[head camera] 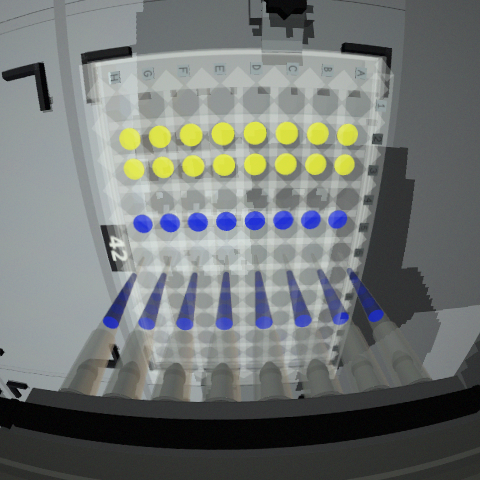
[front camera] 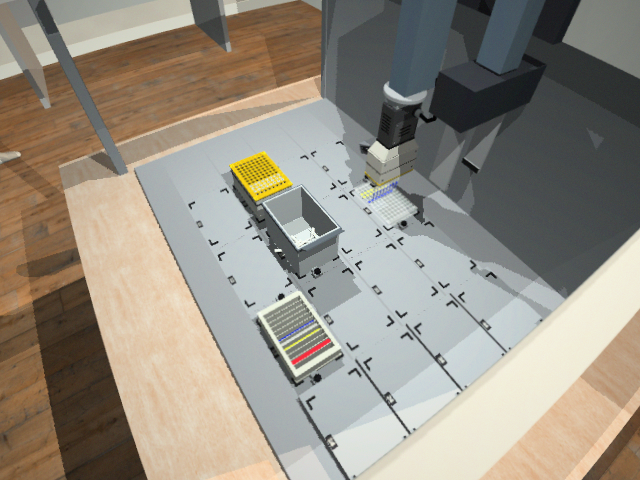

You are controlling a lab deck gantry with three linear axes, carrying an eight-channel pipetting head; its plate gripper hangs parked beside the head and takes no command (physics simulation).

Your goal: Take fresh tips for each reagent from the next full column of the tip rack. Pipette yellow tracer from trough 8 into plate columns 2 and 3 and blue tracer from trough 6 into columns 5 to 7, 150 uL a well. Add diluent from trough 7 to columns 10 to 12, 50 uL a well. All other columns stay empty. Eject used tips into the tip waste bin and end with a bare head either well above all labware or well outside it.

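Note:
The pipetting head (front camera: 391, 161) is low over the clear plate (front camera: 397, 207) (head camera: 230, 57). Its eight tips (head camera: 225, 305) hold blue liquid; their ends meet column 6 in the head view, but whether they are inside the wells is unclear. Plate columns 2 and 3 are yellow, column 5 is blue; columns 1, 4 and 6 show no colour. The trough rack (front camera: 316, 364) shows blue, yellow and red strips. The yellow tip rack (front camera: 258, 175) has white tips at its near end. The waste bin (front camera: 320, 258) contains white tips. The parked plate gripper (front camera: 471, 164) hangs right of the head, its fingers unclear.
A dark block (front camera: 488, 93) on a second blue-grey column is right of the head. The waste bin's tall walls stand between the tip rack and the trough rack. A small white piece (front camera: 279, 251) shows at the bin's left side. A dark wall is behind the plate.

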